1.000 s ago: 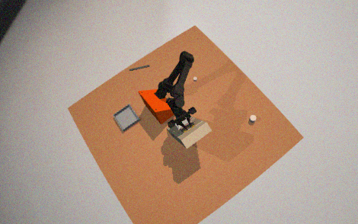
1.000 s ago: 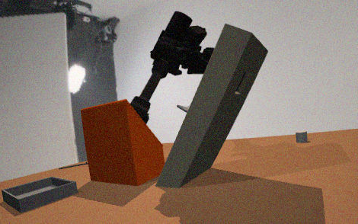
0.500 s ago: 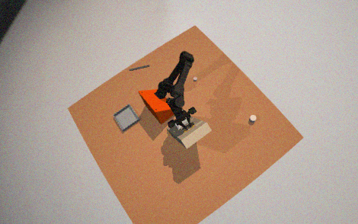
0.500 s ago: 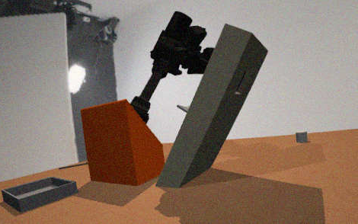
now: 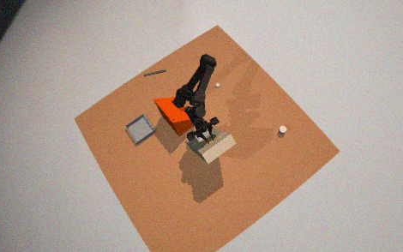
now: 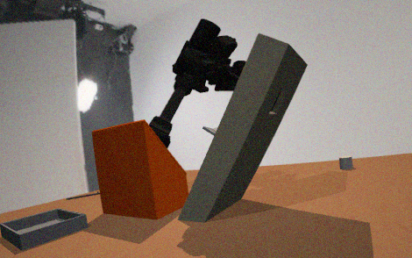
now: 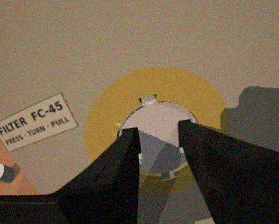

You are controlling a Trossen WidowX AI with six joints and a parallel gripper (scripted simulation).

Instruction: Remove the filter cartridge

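The round filter cartridge lies 1 cm ahead of my gripper tip and 1 cm below it. From my gripper tip the other things lie so: beige service panel: 4 cm behind, 1 cm to the left, 9 cm below; then grey tray: 47 cm behind, 22 cm to the right, 25 cm below; then grey ledge: 9 cm behind, 1 cm to the left, 10 cm below.
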